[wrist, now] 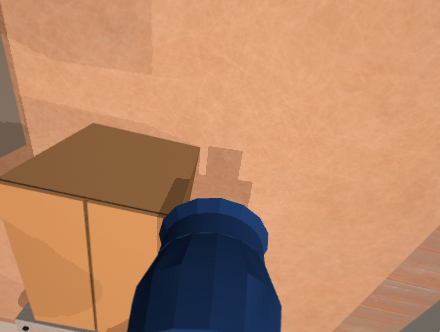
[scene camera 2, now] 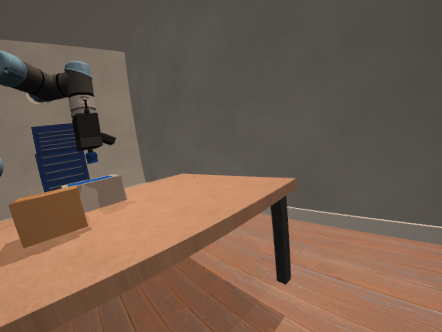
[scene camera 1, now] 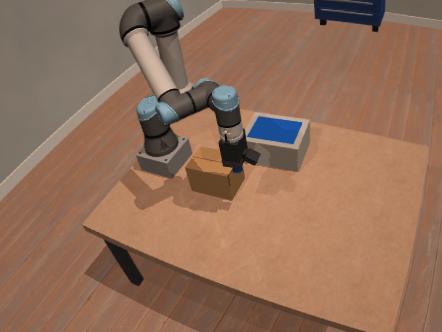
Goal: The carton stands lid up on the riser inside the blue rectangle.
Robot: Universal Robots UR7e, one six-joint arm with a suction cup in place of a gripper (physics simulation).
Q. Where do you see a brown carton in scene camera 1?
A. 206, 174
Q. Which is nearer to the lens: the brown carton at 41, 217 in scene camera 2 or the grey riser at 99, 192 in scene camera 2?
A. The brown carton.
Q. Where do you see my suction cup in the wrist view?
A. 211, 263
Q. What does the brown carton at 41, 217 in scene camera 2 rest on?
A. The table.
